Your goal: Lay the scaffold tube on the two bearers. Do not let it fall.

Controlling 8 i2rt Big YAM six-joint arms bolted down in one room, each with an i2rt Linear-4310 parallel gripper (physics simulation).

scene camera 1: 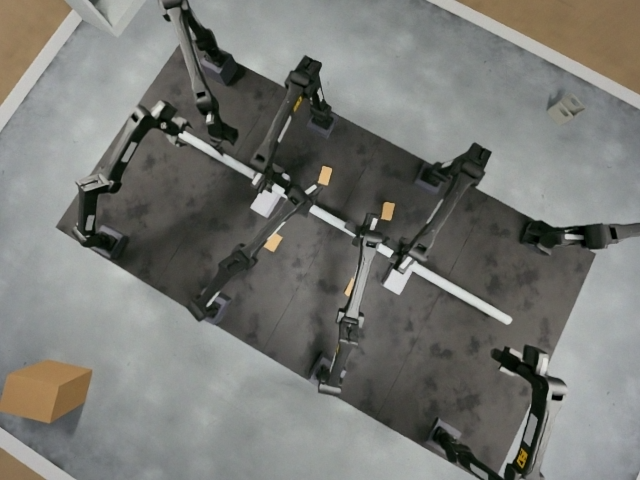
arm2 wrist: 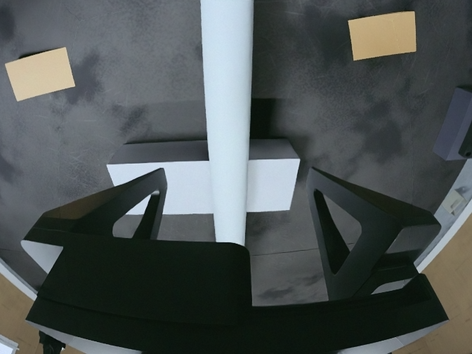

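The long white scaffold tube (arm2 wrist: 227, 100) (scene camera 1: 460, 294) runs between arm2's open fingers (arm2 wrist: 236, 169), with a gap on each side, and crosses over a white bearer (arm2 wrist: 190, 192). In the scene view it crosses near the upper ends of the left bearer (scene camera 1: 265, 204) and right bearer (scene camera 1: 397, 280); whether it touches them cannot be told. One arm's gripper is at the tube's upper-left end. Four more arms reach over the tube between there and the right bearer, and another hangs beside its upper-left part. Their fingers are too small or hidden to tell. The lower-right gripper (scene camera 1: 500, 354) is apart from the tube.
Orange blocks (arm2 wrist: 40, 74) (arm2 wrist: 382, 35) (scene camera 1: 325, 175) (scene camera 1: 388, 210) (scene camera 1: 273, 242) lie on the dark mat beside the tube; part of another (scene camera 1: 349, 286) shows beside an arm. A cardboard box (scene camera 1: 43, 391) stands lower left, a grey block (scene camera 1: 566, 109) upper right. One arm reaches out of the picture at right.
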